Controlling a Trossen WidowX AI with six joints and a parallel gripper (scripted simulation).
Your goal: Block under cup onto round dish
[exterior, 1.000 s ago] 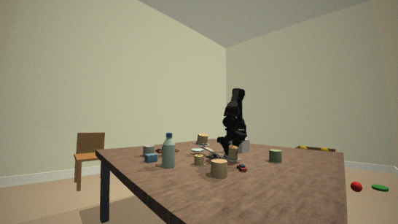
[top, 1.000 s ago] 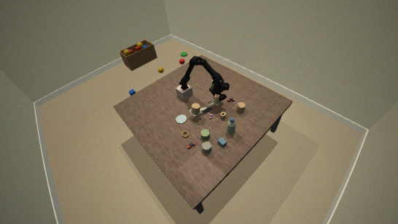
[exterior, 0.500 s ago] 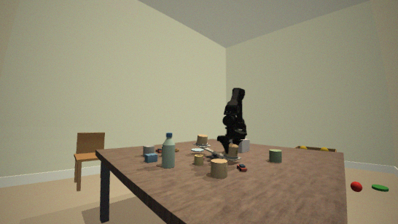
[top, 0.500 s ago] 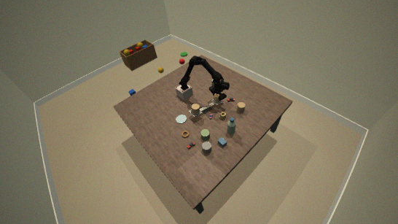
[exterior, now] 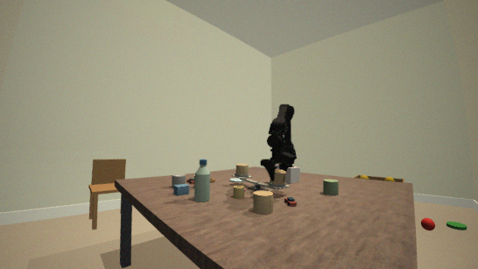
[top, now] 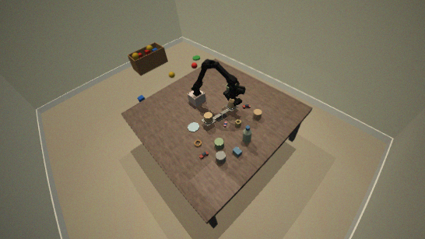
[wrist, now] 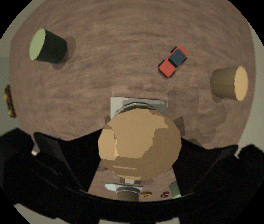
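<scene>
My gripper tip is 1 cm above the grey-blue block. From my gripper tip the other things lie so: small balance (14 cm to the right, 5 cm below); then tan cup (2 cm to the left, 1 cm above); then yellow ring (17 cm ahead, 9 cm to the right, 5 cm below).
</scene>
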